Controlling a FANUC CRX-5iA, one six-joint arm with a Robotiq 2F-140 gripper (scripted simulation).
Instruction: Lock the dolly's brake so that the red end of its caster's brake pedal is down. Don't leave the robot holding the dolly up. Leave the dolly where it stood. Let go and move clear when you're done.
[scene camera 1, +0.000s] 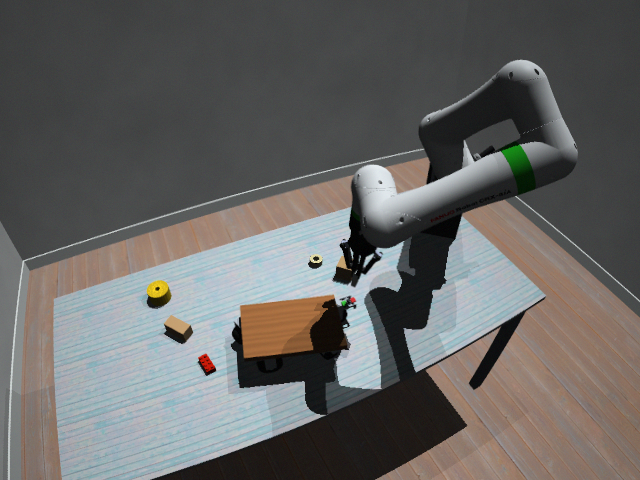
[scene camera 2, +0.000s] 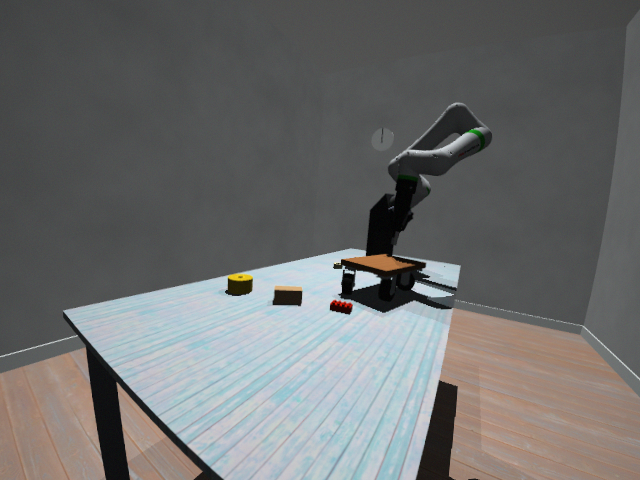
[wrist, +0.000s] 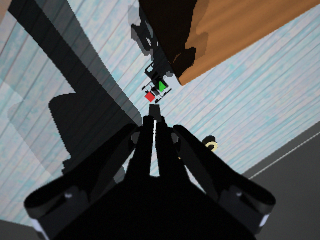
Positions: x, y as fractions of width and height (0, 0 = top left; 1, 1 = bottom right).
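Note:
Scene camera 2 shows the gripper (scene camera 2: 0.61, 0.51), and the wrist view has the gripper (wrist: 0.48, 0.47) as well.

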